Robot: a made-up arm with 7 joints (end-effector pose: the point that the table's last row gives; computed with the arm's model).
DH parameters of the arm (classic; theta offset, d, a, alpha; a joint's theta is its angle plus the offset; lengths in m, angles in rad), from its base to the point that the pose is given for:
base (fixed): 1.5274 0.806 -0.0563 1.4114
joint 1: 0 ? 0.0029 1.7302
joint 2: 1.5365 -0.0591 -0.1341 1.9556
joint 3: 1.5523 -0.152 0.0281 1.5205
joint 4: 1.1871 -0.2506 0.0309 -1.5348
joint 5: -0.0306 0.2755 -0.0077 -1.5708
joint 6: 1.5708 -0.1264 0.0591 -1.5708
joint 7: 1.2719 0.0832 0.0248 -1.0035
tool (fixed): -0.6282 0.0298 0 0
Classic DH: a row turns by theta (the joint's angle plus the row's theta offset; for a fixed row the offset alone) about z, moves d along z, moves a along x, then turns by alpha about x.
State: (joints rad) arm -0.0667 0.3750 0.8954 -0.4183 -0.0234 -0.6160 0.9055
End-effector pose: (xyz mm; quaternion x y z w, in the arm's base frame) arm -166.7 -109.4 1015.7 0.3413 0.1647 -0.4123 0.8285
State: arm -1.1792 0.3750 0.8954 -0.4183 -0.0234 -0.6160 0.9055
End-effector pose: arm -144.2 132.1 940.9 -0.1372 -0.0847 -0.5131 0.8431
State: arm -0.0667 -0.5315 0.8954 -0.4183 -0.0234 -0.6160 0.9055
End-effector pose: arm -57.3 -191.6 1020.7 0.2242 0.3216 -0.0183 0.9198
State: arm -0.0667 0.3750 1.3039 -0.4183 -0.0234 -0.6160 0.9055
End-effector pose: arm -97.7 -128.4 990.5 0.3102 0.3608 -0.3993 0.7837
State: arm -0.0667 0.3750 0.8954 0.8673 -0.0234 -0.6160 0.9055
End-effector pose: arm -258.0 -308.1 916.9 0.6934 0.1749 -0.6094 0.3424
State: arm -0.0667 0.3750 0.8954 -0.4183 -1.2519 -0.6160 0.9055
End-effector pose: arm -264.1 -174.0 1146.2 0.0849 -0.3022 -0.6590 0.6836
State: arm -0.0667 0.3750 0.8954 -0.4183 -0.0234 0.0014 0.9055
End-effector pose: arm -124.3 -124.3 1058.5 0.1072 0.1537 -0.2539 0.9489
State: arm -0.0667 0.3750 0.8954 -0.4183 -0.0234 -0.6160 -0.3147
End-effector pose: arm -165.5 -102.0 975.9 0.1549 0.6811 -0.4128 0.5846
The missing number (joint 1, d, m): -0.0262
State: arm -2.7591 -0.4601 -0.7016 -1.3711 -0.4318 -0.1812 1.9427
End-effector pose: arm -345.6 15.6 737.6 -0.5389 0.0842 0.8378 0.0250
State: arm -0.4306 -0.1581 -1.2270 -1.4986 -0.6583 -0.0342 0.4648
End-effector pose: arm -278.8 59.1 679.2 -0.1999 -0.8268 -0.4357 0.2942
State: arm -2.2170 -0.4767 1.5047 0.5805 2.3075 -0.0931 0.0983
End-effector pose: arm 177.1 213.1 688.0 0.2717 0.8079 -0.2822 0.4404
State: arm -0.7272 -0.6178 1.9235 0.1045 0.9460 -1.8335 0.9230
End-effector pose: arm 25.6 90.6 968.1 -0.0277 -0.5450 0.8380 0.0029
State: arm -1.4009 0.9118 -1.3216 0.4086 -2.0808 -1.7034 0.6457
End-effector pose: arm -387.6 -218.8 547.1 -0.5169 0.5306 -0.6502 0.1688
